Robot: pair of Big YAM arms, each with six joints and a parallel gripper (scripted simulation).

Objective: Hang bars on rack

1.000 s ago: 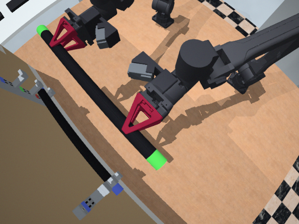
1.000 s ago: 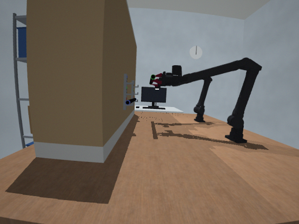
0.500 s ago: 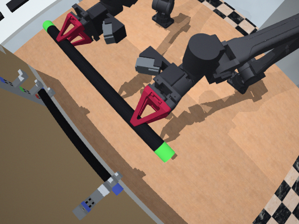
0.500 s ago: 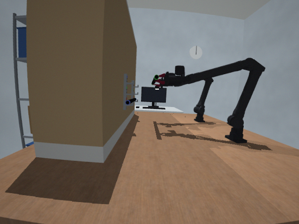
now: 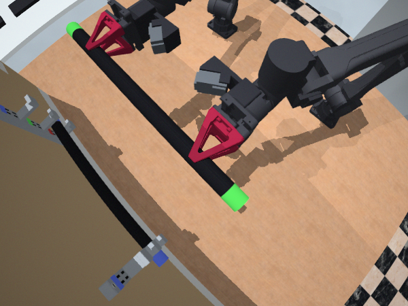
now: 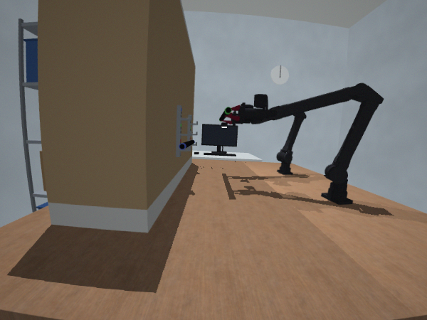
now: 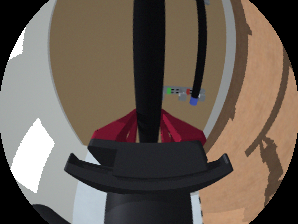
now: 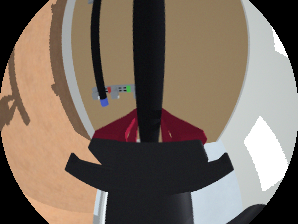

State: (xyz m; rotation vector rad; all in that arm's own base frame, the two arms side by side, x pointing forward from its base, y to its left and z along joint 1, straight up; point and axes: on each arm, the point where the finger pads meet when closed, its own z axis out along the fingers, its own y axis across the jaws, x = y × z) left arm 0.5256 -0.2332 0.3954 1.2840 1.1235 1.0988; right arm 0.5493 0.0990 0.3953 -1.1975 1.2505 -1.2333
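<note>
Right now my left hand is 15 cm to the left of the green-ended bar. Also, from my left hand: brown wall 39 cm ahead, 14 cm to the right, 5 cm above; then blue-ended bar 20 cm ahead, 18 cm below, 16 cm to the right.
</note>
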